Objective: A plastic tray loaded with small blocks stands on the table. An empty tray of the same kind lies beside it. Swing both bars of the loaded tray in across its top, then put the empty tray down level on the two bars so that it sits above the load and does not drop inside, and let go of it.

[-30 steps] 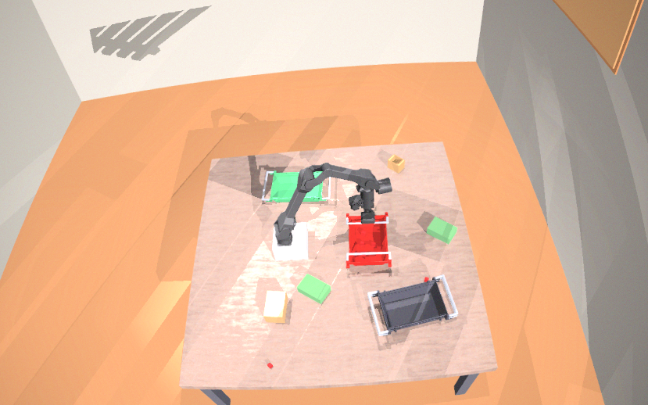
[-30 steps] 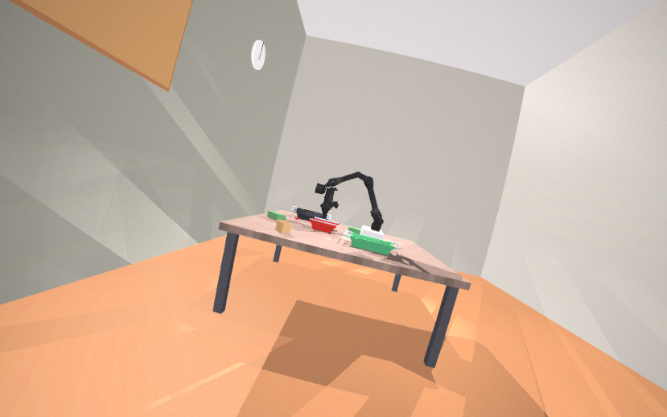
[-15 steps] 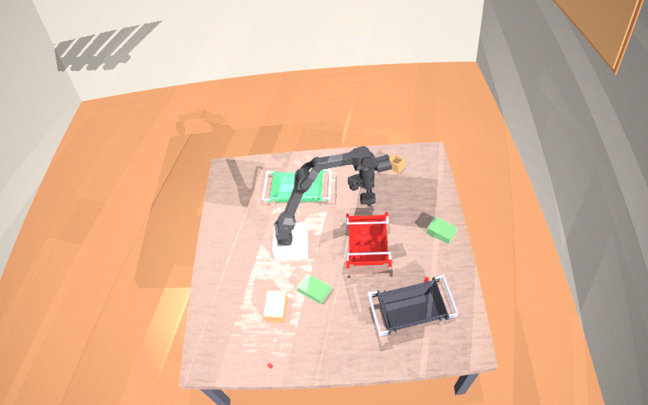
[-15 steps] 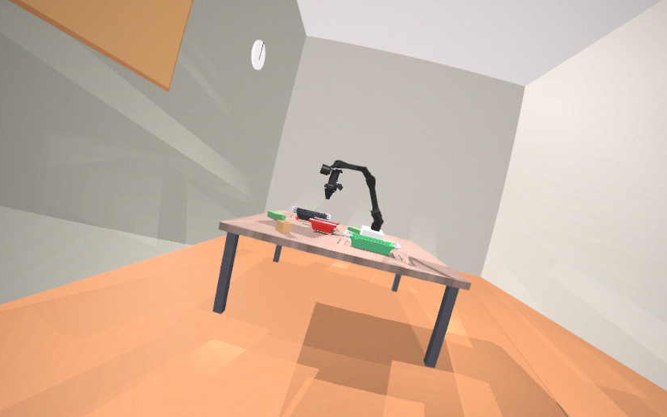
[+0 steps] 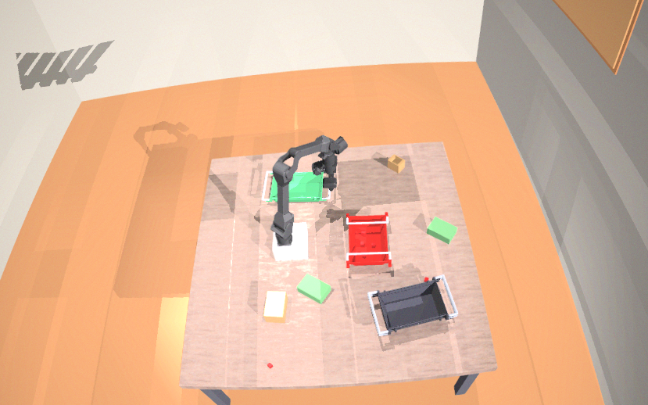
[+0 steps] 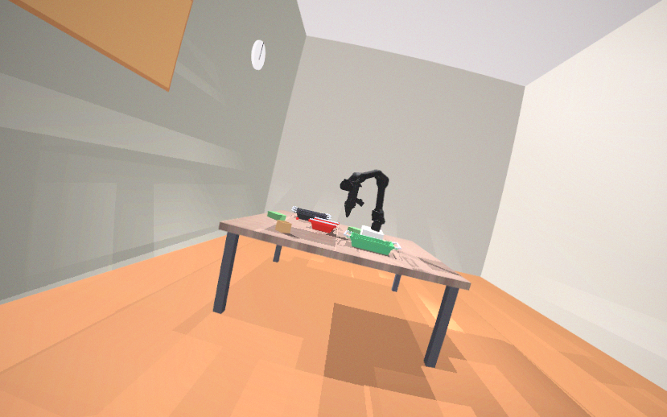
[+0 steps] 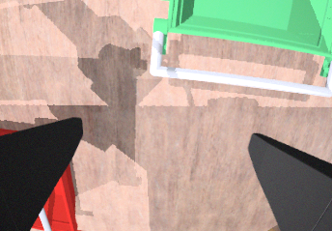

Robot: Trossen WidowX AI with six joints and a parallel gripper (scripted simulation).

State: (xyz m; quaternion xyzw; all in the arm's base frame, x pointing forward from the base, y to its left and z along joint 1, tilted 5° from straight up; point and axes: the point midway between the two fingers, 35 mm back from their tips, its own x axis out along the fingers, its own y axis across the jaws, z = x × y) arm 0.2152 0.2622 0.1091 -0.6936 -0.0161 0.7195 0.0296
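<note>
My gripper tip is now 18 cm past the green tray, 8 cm to the right of it and 10 cm above it. Also, from my gripper tip: small tan box 33 cm ahead, 23 cm to the left, 13 cm below; then red cube 25 cm behind, 83 cm to the right, 14 cm below.
</note>
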